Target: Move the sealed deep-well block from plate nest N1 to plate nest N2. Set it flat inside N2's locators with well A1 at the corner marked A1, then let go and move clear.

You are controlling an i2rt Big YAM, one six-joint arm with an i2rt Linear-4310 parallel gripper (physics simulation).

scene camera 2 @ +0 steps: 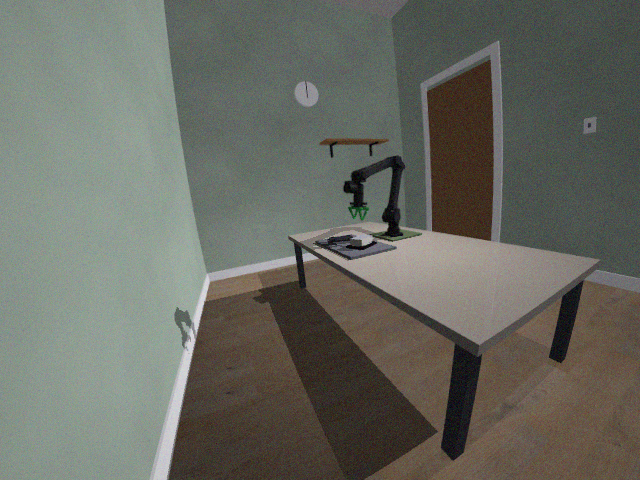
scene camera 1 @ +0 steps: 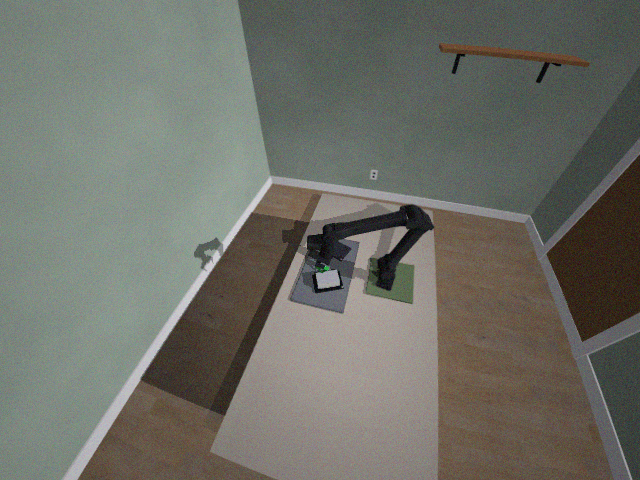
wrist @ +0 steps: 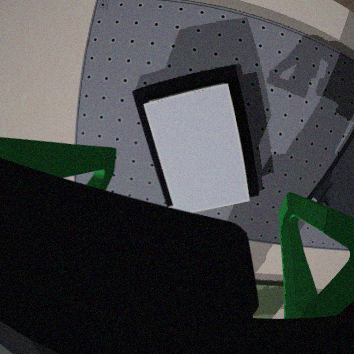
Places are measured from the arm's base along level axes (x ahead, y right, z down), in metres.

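Pixels of known places: gripper, fingertip midpoint: [scene camera 2: 358, 219] [scene camera 1: 324, 265] [wrist: 202, 181]; arm's base, origin of the base link: [scene camera 2: 393, 234] [scene camera 1: 385, 280].
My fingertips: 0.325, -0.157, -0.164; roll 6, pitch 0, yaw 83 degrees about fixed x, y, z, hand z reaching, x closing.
For each thing: its top centre in the pictures, then the offset to it from my fingertips, as dx, dy, dz. "pt": a spot on its surface instead. Level surfaces: height alone.
- sealed deep-well block, middle of its top: [wrist: 200, 154] [scene camera 1: 327, 277] [scene camera 2: 361, 237] -0.016, +0.007, +0.110
- black plate nest, middle of its top: [wrist: 200, 145] [scene camera 1: 327, 280] [scene camera 2: 361, 242] -0.016, +0.007, +0.146
- dark nest, middle of its top: [scene camera 1: 335, 248] [scene camera 2: 341, 237] +0.036, +0.255, +0.146
- small pale tag, surface spot: [wrist: 315, 200] pt -0.025, +0.190, +0.151
- grey board, middle of its top: [wrist: 277, 143] [scene camera 1: 328, 268] [scene camera 2: 351, 243] +0.021, +0.099, +0.163
- pale table, its level: dz +0.176
The sealed deep-well block [scene camera 1: 328, 279] [scene camera 2: 360, 240] [wrist: 197, 147] is a white box with a plain pale top. It sits in a black plate nest [scene camera 1: 328, 290] [wrist: 187, 85] on the grey perforated board. Another dark nest [scene camera 1: 338, 250] [wrist: 340, 185] lies on the same board, partly cut off at the right of the wrist view. A small pale tag [wrist: 315, 200] shows at its corner. My gripper [scene camera 1: 323, 268] [scene camera 2: 358, 212] [wrist: 202, 181] is open and empty, fingers down, high above the board near the block. Its black body hides the block nest's near corner in the wrist view.
The grey board [scene camera 1: 317, 302] [scene camera 2: 361, 254] [wrist: 107, 60] lies on the pale table [scene camera 1: 361, 372] [scene camera 2: 480, 289]. The arm stands on a green base plate [scene camera 1: 403, 289] [scene camera 2: 412, 234] beside it. A wooden shelf [scene camera 1: 511, 54] [scene camera 2: 356, 141] is on the wall.
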